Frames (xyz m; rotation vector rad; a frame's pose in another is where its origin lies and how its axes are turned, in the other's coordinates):
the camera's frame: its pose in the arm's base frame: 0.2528 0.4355 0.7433 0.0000 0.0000 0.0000
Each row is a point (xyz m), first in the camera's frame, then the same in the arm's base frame.
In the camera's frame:
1: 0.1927 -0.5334 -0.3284
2: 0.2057 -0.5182 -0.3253
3: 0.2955 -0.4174 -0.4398
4: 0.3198 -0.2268 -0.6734
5: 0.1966 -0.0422 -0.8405
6: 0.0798 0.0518 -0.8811
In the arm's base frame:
1: 0.4455 -0.0979 0.4149
2: 0.4585 -0.0827 0.4180
3: 0.5483 0.0181 0.3035
4: 0.5726 0.2087 0.0699
5: 0.4494 0.3933 -0.0972
6: 0.3326 0.4873 -0.1378

